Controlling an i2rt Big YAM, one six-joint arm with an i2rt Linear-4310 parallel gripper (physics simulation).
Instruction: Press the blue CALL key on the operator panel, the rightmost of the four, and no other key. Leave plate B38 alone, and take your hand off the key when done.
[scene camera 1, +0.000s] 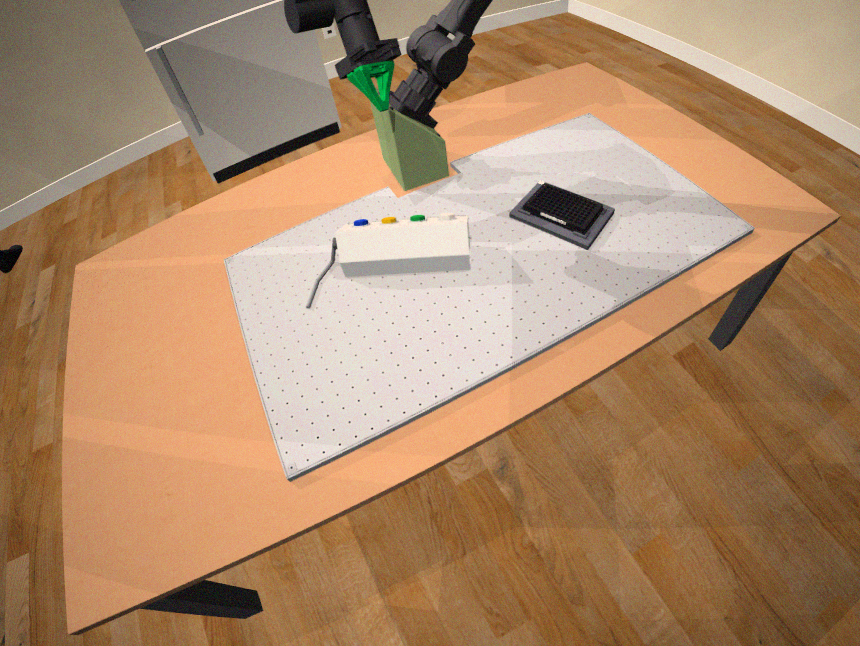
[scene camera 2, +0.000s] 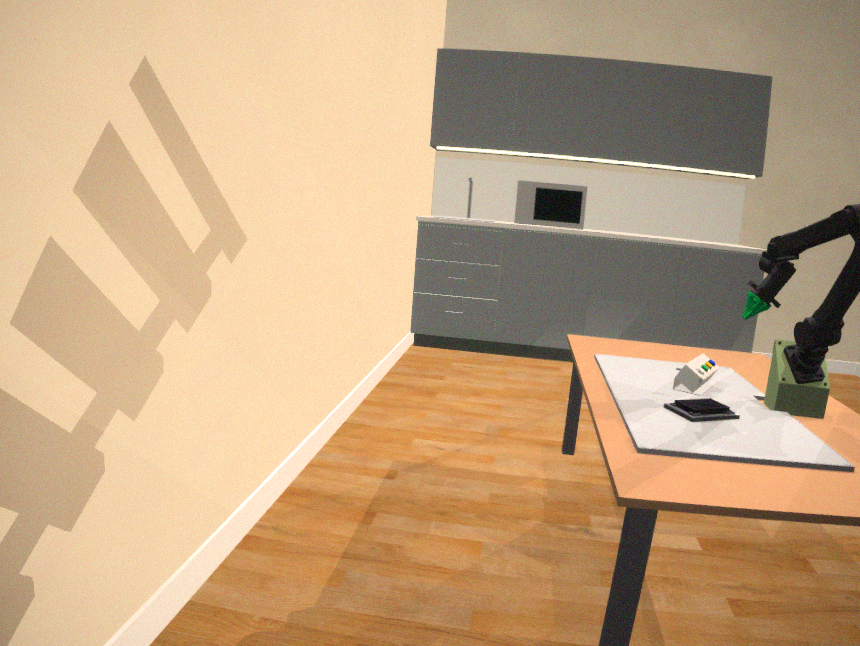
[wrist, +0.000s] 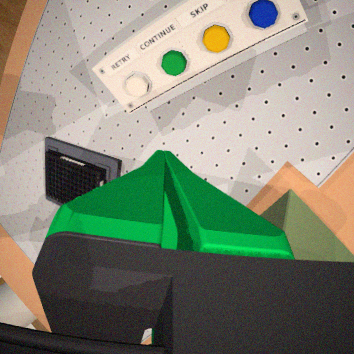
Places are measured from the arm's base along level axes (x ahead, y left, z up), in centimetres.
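Pixels of known places: gripper, fingertip midpoint: (scene camera 1: 384, 110) (scene camera 2: 744, 318) (wrist: 160, 162); arm's base at its link origin: (scene camera 1: 406, 110) (scene camera 2: 803, 364).
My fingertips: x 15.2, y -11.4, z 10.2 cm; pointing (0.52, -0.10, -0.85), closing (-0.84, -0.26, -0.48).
Note:
Ahead of a thing's pixels: the offset from my fingertips to its top centre. "*": to the spot under its first point. Level surfaces: height alone.
The operator panel {dz -14.5, dx +9.6, dy -5.3 cm} (scene camera 1: 403, 243) (scene camera 2: 688, 377) (wrist: 117, 80) is a white sloped box on the perforated board. Its blue key {dz -15.4, dx +3.5, dy -10.2 cm} (scene camera 1: 360, 222) (wrist: 263, 13) is at the end of the row, beside the yellow key {dz -15.4, dx +6.3, dy -6.1 cm} (scene camera 1: 388, 220) (wrist: 216, 38), then the green key {dz -15.4, dx +9.2, dy -2.0 cm} (scene camera 1: 417, 218) (wrist: 174, 62) and the white key {dz -15.4, dx +12.1, dy +2.1 cm} (scene camera 1: 447, 216) (wrist: 137, 85). My gripper (scene camera 1: 384, 108) (scene camera 2: 745, 317) (wrist: 160, 162) is shut and empty, its green fingertips together, high above the board and apart from every key. A black plate {dz -20.3, dx +18.9, dy +23.2 cm} (scene camera 1: 563, 207) (scene camera 2: 702, 405) (wrist: 75, 177) lies in a dark holder away from the panel; its label is unreadable.
The perforated board {dz -22.9 cm} (scene camera 1: 417, 333) (scene camera 2: 764, 445) lies on the orange table {dz -24.2 cm} (scene camera 1: 152, 389) (scene camera 2: 667, 483). A thin grey cable {* dz -22.4, dx +4.6, dy -20.9 cm} (scene camera 1: 319, 279) runs from the panel's side. The arm's green base block (scene camera 1: 417, 156) (scene camera 2: 796, 398) (wrist: 305, 225) stands at the board's edge.

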